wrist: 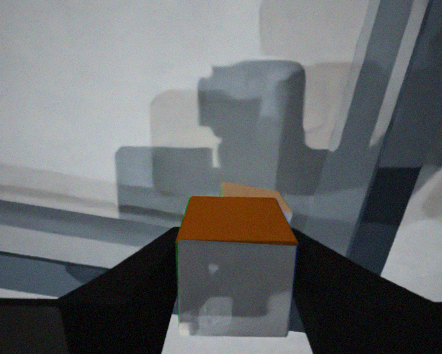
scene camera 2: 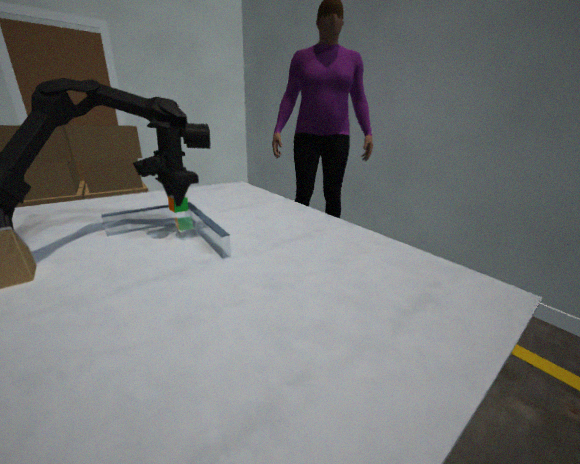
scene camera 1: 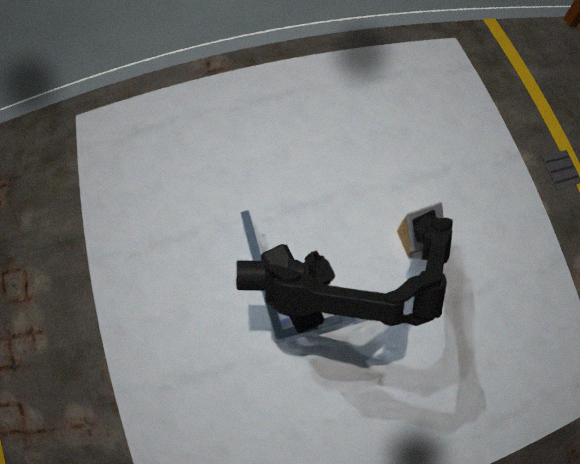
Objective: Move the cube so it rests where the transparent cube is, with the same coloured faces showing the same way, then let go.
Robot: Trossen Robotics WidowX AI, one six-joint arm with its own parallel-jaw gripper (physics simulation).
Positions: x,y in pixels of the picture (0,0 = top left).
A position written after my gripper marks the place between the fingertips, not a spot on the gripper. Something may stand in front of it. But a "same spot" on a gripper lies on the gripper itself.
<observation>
my gripper: wrist 233,237; scene camera 2; scene camera 1
same spot on my gripper: [scene camera 1: 324,273] = [scene camera 2: 141,161]
same spot on low wall: [wrist: 56,251] = [scene camera 2: 200,221]
</observation>
